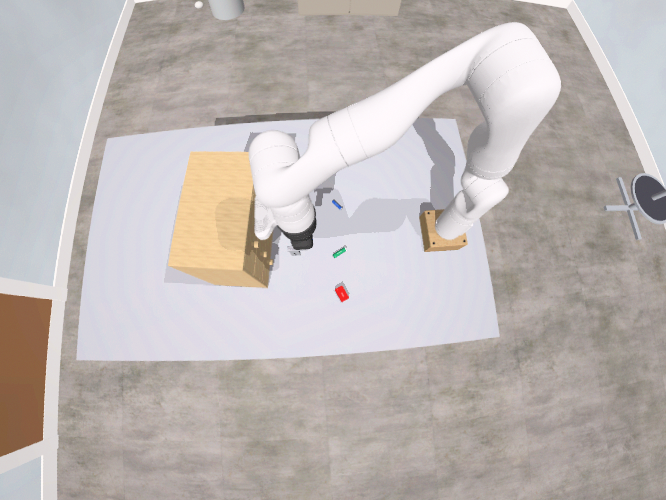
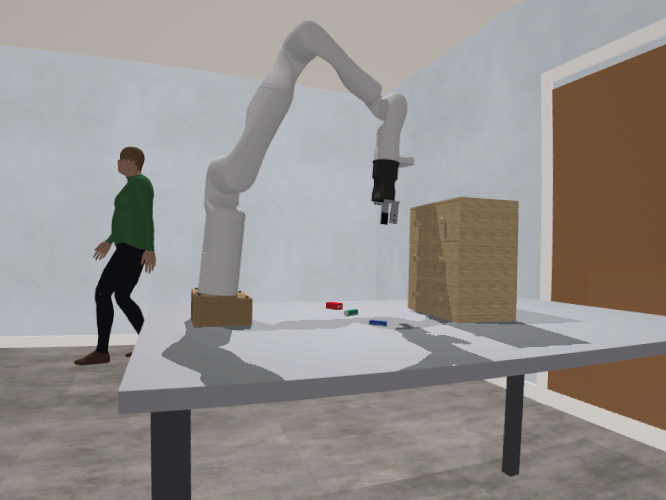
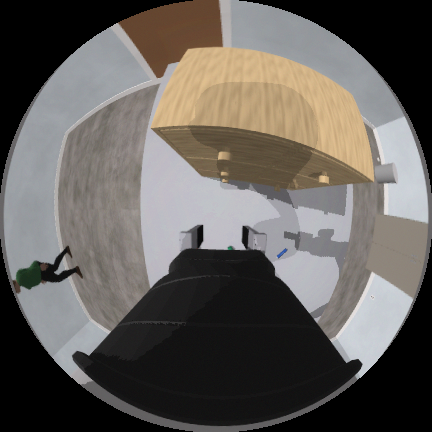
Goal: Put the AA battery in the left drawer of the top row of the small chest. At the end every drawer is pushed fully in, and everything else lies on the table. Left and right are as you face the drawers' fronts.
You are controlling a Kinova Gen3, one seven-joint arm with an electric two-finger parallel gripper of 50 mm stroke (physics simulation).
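Seen in the pictures: gripper, fingertip midpoint: (image 1: 295, 242) (image 2: 388, 223) (image 3: 222, 233); arm's base at its link origin: (image 1: 448, 226) (image 2: 218, 293).
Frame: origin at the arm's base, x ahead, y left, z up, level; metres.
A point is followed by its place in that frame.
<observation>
The small wooden chest (image 1: 212, 209) {x 0.687, y 0.040, z 0.255 m} (image 2: 488, 258) {x 0.674, y -0.120, z 0.098 m} (image 3: 260, 100) {x 0.640, y 0.076, z 0.255 m} stands on the table; its drawers look shut. The knob of the top row's left drawer (image 1: 255, 244) {x 0.588, y 0.114, z 0.206 m} (image 3: 224, 155) {x 0.586, y 0.111, z 0.206 m} shows. A green cylinder (image 1: 339, 251) {x 0.366, y 0.068, z -0.054 m} (image 2: 351, 312) {x 0.363, y 0.062, z -0.060 m} (image 3: 230, 248) {x 0.383, y 0.078, z -0.054 m} with pale ends lies on the table and looks like the AA battery, though its type is hard to tell. A smaller blue piece (image 1: 337, 204) {x 0.369, y -0.102, z -0.057 m} (image 2: 378, 322) {x 0.369, y -0.107, z -0.061 m} (image 3: 282, 253) {x 0.370, y -0.105, z -0.057 m} lies apart from it. My gripper (image 1: 293, 251) {x 0.490, y 0.107, z 0.193 m} (image 2: 390, 219) {x 0.490, y 0.107, z 0.193 m} (image 3: 222, 233) {x 0.490, y 0.107, z 0.193 m} is open and empty, pointing down, high above the table in front of the chest.
A red block (image 1: 342, 293) {x 0.360, y 0.209, z -0.050 m} (image 2: 334, 305) {x 0.356, y 0.191, z -0.056 m} lies on the table (image 1: 215, 333) {x 0.775, y 0.336, z -0.068 m} (image 2: 322, 376) {x 0.114, y -0.491, z -0.068 m} beyond the green cylinder from the blue piece. The arm's wooden base block (image 1: 443, 245) {x 0.025, y 0.064, z -0.001 m} (image 2: 221, 313) {x 0.005, y -0.065, z -0.039 m} stands opposite the chest's fronts. A person (image 2: 131, 215) (image 3: 30, 276) stands beyond the table.
</observation>
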